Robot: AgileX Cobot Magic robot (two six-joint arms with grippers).
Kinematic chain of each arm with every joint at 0, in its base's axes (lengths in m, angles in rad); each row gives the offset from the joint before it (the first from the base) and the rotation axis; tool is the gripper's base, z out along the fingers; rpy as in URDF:
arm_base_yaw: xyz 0 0 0.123 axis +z
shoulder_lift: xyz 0 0 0 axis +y
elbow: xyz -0.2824 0 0.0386 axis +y
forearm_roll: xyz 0.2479 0 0.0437 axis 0.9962 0 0.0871
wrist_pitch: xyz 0 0 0 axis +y
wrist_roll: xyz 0.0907 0 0.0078 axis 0.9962 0 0.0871
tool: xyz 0 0 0 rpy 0 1.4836 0
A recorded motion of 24 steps. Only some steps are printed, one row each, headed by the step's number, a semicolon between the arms.
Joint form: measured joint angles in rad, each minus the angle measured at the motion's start. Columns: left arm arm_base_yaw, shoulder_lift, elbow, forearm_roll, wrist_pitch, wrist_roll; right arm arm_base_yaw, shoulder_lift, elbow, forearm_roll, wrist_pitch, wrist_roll.
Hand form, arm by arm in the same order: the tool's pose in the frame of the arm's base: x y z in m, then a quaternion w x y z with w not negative. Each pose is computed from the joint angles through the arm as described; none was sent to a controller.
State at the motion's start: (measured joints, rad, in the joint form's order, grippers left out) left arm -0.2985 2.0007 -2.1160 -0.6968 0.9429 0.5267; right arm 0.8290 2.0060 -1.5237 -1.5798 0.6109 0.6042
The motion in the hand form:
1: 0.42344 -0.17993 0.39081 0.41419 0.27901 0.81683 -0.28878; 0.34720 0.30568 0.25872 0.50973 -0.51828 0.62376 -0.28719
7: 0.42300 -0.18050 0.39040 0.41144 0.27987 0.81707 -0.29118; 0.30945 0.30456 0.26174 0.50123 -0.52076 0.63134 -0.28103
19: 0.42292 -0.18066 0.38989 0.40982 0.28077 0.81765 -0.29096; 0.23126 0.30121 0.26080 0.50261 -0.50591 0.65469 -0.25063
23: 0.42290 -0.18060 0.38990 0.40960 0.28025 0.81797 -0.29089; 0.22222 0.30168 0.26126 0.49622 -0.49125 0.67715 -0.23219
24: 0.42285 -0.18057 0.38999 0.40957 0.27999 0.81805 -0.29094; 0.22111 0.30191 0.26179 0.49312 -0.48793 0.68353 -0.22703
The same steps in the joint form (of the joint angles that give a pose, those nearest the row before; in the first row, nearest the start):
1: -0.0001 0.0001 0.0000 -0.0007 0.0010 0.0000; 0.0073 -0.0105 0.0136 0.0075 0.0064 0.0002
7: -0.0007 0.0007 0.0000 -0.0046 0.0065 0.0000; 0.0807 -0.0993 0.1329 0.0373 0.0683 0.0251
19: -0.0010 0.0014 0.0000 -0.0033 0.0095 -0.0002; 0.2621 -0.2506 0.3476 0.0790 0.2035 0.1763
23: -0.0010 0.0012 0.0000 -0.0024 0.0096 -0.0019; 0.2860 -0.2634 0.3514 0.1418 0.2200 0.1935
24: -0.0010 0.0010 0.0000 -0.0022 0.0097 -0.0026; 0.2885 -0.2652 0.3473 0.1639 0.2211 0.1897

